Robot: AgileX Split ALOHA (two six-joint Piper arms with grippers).
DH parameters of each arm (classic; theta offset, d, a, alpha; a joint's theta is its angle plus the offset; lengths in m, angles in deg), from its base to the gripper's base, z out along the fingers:
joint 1: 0 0.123 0 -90
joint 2: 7.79 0 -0.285 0
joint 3: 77.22 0 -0.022 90
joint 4: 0 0.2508 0 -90
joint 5: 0 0 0.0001 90
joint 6: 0 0.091 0 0
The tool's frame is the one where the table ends.
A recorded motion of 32 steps. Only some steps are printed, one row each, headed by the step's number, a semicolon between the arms.
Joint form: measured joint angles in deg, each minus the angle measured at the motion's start. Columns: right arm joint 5, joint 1, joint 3, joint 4, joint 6, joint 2; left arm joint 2, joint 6, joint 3, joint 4, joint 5, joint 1.
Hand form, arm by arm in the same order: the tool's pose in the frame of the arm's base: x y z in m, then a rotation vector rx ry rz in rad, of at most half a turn. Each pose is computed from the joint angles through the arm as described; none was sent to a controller.
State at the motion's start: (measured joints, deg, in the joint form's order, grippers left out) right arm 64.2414 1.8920 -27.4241 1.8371 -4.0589 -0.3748; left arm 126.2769 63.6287 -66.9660 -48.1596 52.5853 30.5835
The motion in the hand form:
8: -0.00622 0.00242 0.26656 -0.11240 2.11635 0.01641; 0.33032 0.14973 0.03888 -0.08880 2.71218 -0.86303
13: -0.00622 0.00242 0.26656 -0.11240 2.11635 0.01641; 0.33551 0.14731 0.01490 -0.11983 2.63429 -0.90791
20: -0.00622 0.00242 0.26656 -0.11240 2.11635 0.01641; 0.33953 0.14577 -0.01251 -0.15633 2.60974 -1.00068
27: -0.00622 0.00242 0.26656 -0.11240 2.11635 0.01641; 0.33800 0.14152 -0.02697 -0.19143 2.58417 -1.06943
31: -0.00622 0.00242 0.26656 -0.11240 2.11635 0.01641; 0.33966 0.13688 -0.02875 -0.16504 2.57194 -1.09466
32: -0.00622 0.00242 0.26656 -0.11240 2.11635 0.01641; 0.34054 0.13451 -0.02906 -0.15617 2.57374 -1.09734
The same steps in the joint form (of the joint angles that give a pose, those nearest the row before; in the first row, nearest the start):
8: 0.00 0.00 0.00 0.00 0.00 0.00; 4.48 8.33 -0.39 -5.61 -1.67 2.85
13: 0.00 0.00 0.00 0.00 0.00 0.00; 9.11 15.60 -0.95 -13.86 -2.26 2.85
20: 0.00 0.00 0.00 0.00 0.00 0.00; 14.97 17.27 -3.82 -16.76 -0.13 2.85
27: 0.00 0.00 0.00 0.00 0.00 0.00; 17.85 18.69 -4.26 -19.33 1.47 2.85
31: 0.00 0.00 0.00 0.00 0.00 0.00; 18.41 19.74 -4.49 -19.94 2.46 2.27
32: 0.00 0.00 0.00 0.00 0.00 0.00; 18.47 19.83 -4.49 -20.00 2.46 1.88

